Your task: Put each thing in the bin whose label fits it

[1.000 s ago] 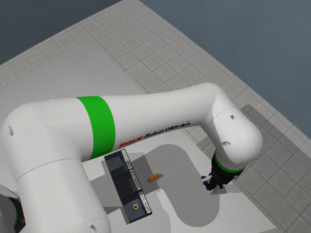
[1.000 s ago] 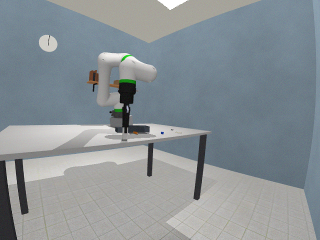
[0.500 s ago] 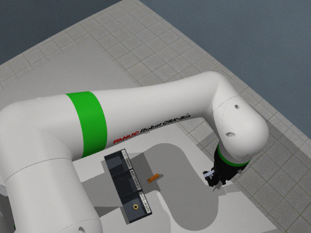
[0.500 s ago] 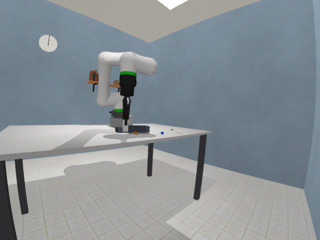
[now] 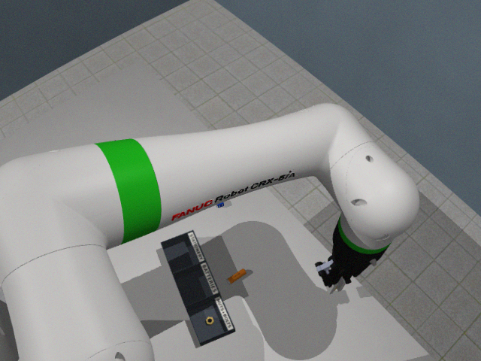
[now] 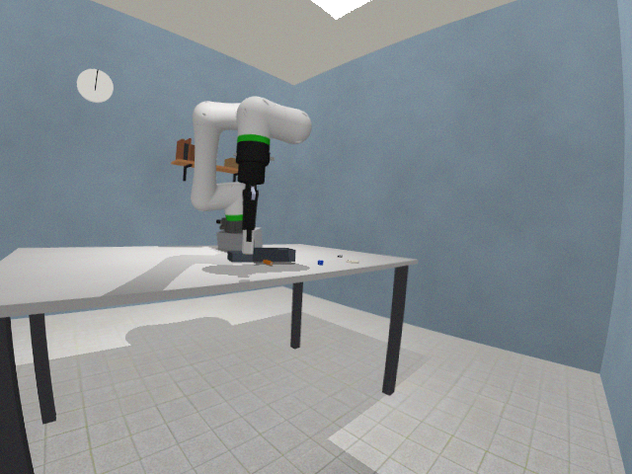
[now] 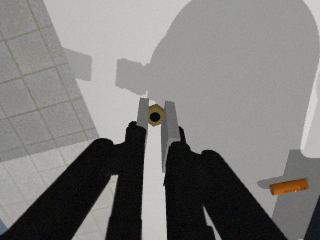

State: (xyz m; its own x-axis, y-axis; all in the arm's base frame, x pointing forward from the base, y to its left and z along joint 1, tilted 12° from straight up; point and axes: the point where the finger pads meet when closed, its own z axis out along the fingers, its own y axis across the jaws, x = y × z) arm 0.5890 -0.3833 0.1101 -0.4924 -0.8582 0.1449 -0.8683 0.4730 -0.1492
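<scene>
My gripper is now 120 mm past the orange battery, 180 mm to the right of it and 90 mm above it. The rest, counted from my hand: dark three-part bin: 200 mm behind, 230 mm to the left, 70 mm below; cream domino: 30 mm ahead, 530 mm to the left, 90 mm below; blue die: 10 mm behind, 350 mm to the left, 90 mm below.
</scene>
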